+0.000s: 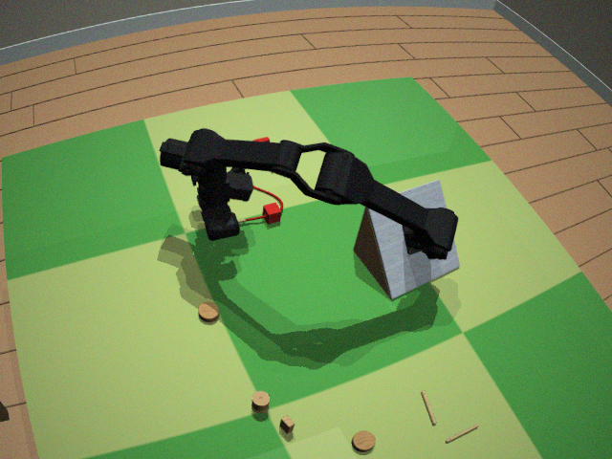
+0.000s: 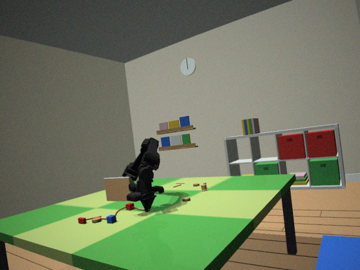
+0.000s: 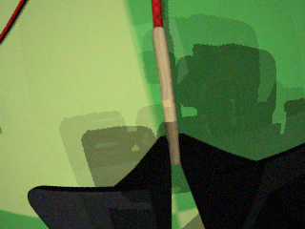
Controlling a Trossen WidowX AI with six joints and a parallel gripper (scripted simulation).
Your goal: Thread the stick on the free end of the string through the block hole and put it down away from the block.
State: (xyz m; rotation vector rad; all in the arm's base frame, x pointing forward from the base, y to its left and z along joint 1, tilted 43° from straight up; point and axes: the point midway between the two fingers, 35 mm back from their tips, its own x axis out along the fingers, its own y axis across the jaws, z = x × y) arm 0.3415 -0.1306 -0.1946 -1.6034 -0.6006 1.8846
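My gripper tip is now 40 mm past the thin wooden stick, 10 mm to the right of it and 10 mm below it. Round my gripper tip: blue block: 60 mm behind, 170 mm to the right, 10 mm above; then round wooden button: 150 mm behind, 170 mm to the right, 10 mm above; then red block: 120 mm behind, 20 mm to the left, 10 mm above.
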